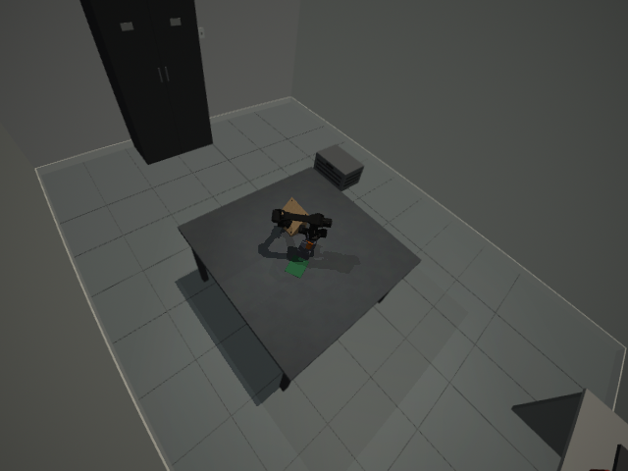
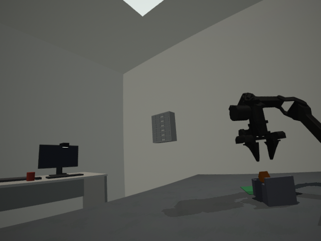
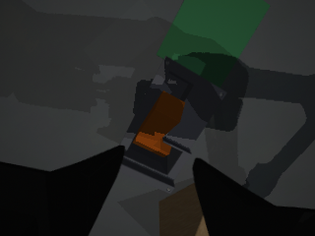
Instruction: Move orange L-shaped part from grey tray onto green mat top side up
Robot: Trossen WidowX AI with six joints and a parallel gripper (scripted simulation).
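Right now my gripper tip is 10 cm above the orange L-shaped part, 2 cm past it and 1 cm to the right of it. From my gripper tip the other things lie so: green mat: 15 cm to the right, 15 cm below, 5 cm ahead.
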